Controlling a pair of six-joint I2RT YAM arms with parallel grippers.
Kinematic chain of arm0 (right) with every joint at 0, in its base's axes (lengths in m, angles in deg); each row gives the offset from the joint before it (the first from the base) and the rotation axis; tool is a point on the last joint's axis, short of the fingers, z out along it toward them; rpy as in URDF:
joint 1: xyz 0 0 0.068 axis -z
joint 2: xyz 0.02 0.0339 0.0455 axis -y
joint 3: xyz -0.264 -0.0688 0 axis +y
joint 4: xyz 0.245 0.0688 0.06 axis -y
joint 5: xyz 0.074 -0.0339 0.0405 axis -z
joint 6: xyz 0.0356 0 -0.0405 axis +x
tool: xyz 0 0 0 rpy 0 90 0
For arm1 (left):
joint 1: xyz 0 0 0.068 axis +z
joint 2: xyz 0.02 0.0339 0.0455 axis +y
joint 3: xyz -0.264 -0.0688 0 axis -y
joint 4: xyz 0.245 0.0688 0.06 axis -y
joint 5: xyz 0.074 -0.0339 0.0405 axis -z
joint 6: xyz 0.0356 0 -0.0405 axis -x
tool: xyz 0 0 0 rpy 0 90 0
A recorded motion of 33 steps. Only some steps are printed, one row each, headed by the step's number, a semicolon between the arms.
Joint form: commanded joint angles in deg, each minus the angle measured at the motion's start. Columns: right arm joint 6, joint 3, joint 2, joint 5, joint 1, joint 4; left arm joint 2, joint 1, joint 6, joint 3, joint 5, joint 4.
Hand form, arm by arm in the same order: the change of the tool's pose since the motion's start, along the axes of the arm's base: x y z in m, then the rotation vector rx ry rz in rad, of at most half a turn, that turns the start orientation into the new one. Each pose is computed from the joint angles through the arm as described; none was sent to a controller.
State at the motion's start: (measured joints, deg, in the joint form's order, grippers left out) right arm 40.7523 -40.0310 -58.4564 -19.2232 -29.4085 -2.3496; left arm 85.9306 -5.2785 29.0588 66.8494 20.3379 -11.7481
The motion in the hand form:
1: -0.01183 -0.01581 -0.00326 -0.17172 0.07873 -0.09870; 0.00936 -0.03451 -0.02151 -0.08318 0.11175 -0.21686
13: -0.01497 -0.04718 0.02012 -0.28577 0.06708 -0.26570; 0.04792 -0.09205 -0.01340 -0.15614 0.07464 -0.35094
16: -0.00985 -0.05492 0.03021 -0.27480 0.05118 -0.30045; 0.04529 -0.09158 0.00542 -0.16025 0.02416 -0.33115
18: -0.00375 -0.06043 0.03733 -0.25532 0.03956 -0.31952; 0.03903 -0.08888 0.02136 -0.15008 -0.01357 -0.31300
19: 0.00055 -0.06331 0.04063 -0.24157 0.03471 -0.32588; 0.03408 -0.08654 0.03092 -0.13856 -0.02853 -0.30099
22: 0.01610 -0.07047 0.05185 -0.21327 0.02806 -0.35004; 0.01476 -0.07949 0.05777 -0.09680 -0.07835 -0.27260
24: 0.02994 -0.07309 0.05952 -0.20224 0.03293 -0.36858; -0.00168 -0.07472 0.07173 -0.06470 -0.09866 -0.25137
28: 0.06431 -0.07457 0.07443 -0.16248 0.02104 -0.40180; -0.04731 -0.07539 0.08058 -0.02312 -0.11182 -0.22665
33: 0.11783 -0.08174 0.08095 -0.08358 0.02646 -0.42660; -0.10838 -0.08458 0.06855 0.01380 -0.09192 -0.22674
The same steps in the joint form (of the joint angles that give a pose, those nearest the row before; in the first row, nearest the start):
1: -3.92 -1.82 3.13 6.97 1.01 -14.73; 5.37 -4.48 0.25 1.97 9.69 -2.23
13: -8.28 -7.00 6.31 12.87 7.49 -25.75; 15.84 -11.28 4.00 13.74 12.53 1.40
16: -8.80 -9.02 5.83 12.17 10.21 -26.04; 14.25 -11.42 4.77 15.03 11.16 1.71
18: -8.94 -10.53 4.93 10.77 12.47 -25.46; 12.18 -11.42 4.54 15.61 9.70 0.92
19: -8.94 -11.31 4.20 9.66 13.76 -24.88; 10.82 -11.38 4.13 16.07 8.73 -0.41
22: -8.78 -14.73 0.98 7.38 17.00 -23.92; 6.15 -11.43 2.29 16.65 5.84 -4.14
24: -8.39 -17.89 -2.24 6.76 18.45 -23.70; 2.63 -11.66 1.06 16.24 3.62 -6.96
28: -6.76 -24.60 -9.72 5.93 20.27 -20.97; -6.37 -14.71 0.73 10.33 -1.57 -9.93
33: -3.53 -32.95 -20.72 2.52 23.44 -16.20; -17.72 -22.05 2.37 0.18 -9.03 -12.41

